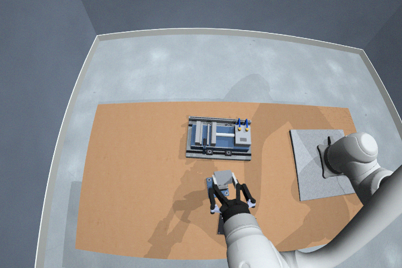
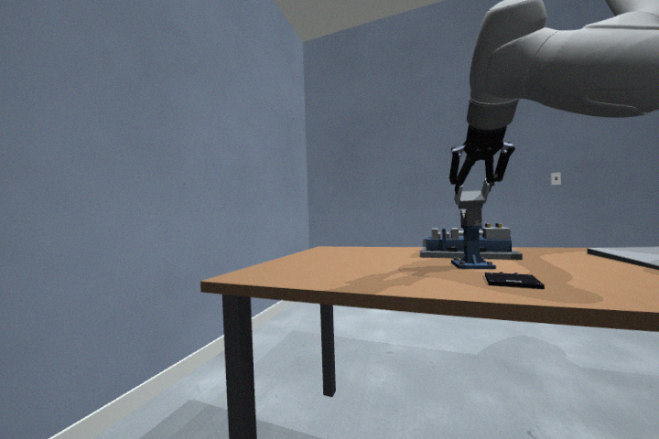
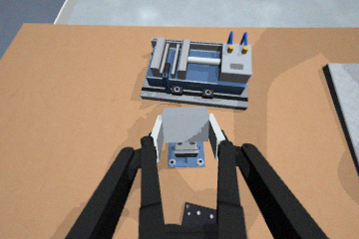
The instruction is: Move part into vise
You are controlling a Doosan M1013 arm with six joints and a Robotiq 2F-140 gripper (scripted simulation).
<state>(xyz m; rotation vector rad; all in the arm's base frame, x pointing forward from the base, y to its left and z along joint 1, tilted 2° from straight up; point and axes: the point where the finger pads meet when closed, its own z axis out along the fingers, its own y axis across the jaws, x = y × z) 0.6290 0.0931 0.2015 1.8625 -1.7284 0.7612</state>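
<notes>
Now: hand 20 mm to the left of the part and 20 mm above it. Round my hand: work stop (190 mm to the right, 110 mm below, 60 mm ahead); then V-block post (150 mm below, 10 mm to the right); then black infeed plate (200 mm below, 160 mm to the left, 40 mm behind).
</notes>
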